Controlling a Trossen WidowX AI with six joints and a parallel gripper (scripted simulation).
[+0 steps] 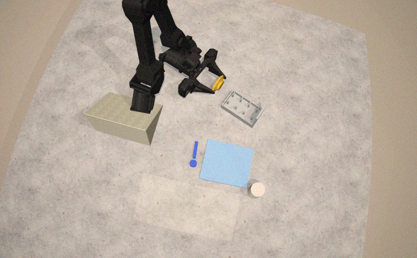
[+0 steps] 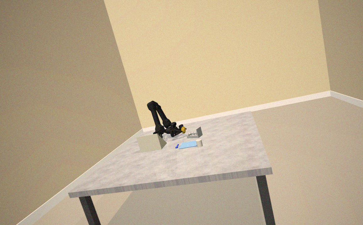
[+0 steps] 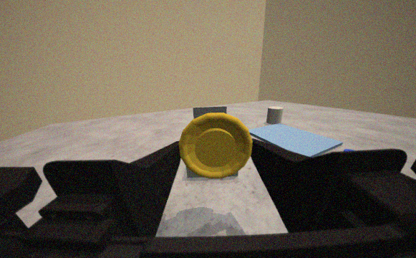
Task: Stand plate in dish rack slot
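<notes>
My gripper tip is now 9 cm short of the dish rack, 5 cm above it and 4 cm to the left of it. Round my gripper tip: light blue mat (23 cm to the right, 7 cm below, 6 cm ahead); yellow plate (1 cm behind); blue spoon (22 cm to the right, 7 cm below, 5 cm behind).
</notes>
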